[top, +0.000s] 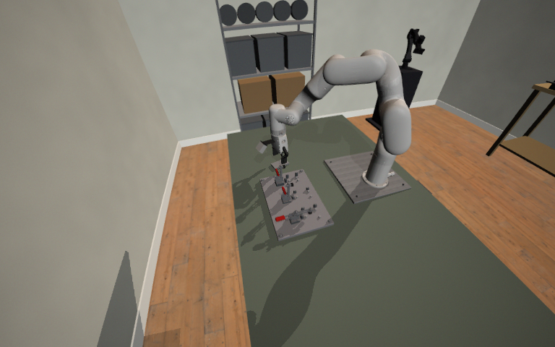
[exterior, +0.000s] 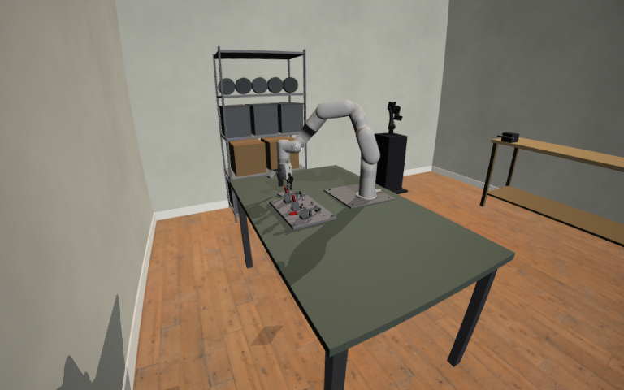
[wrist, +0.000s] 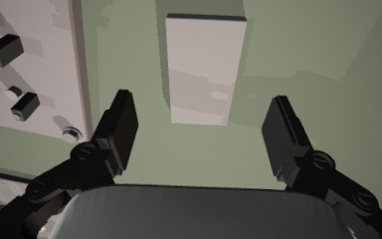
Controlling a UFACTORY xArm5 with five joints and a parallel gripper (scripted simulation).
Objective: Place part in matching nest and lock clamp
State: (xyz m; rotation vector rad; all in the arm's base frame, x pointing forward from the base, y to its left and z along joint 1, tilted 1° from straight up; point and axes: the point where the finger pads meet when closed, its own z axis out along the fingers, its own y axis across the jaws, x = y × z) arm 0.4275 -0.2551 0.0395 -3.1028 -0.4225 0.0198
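Now: the part 50 mm below my hand. From my hand the other things lie so: grey fixture plate (260 mm to the left, 40 mm below, 10 mm ahead).
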